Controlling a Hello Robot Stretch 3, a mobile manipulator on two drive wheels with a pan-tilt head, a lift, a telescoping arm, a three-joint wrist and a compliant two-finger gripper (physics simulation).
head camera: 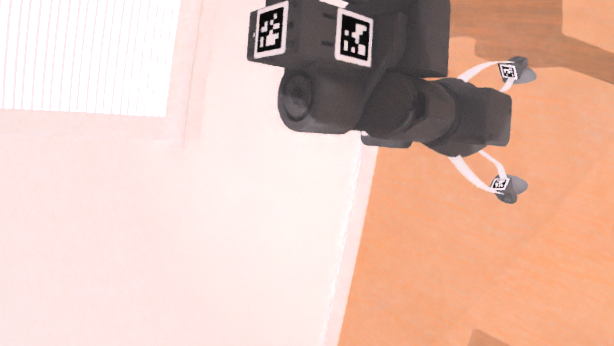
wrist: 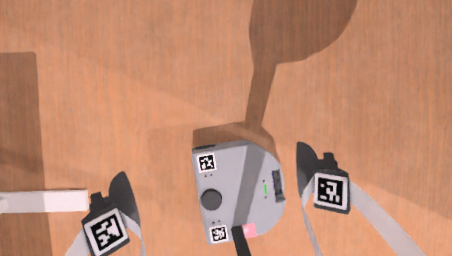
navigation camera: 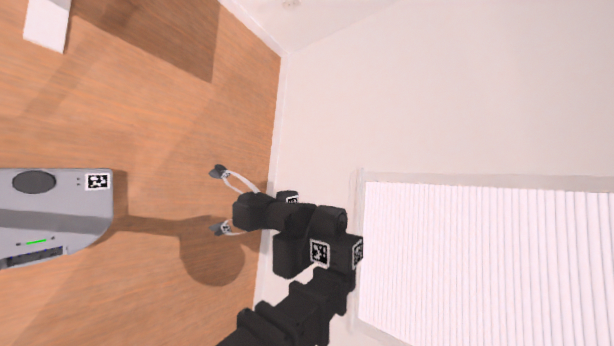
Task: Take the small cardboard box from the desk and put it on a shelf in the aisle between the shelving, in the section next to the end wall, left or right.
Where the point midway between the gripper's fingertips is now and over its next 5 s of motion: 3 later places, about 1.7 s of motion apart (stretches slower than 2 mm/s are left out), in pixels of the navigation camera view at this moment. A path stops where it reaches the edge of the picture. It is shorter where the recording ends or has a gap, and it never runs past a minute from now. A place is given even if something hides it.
My gripper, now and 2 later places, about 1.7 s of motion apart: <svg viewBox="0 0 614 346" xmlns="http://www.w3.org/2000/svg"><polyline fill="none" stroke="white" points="214,199 214,150 195,76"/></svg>
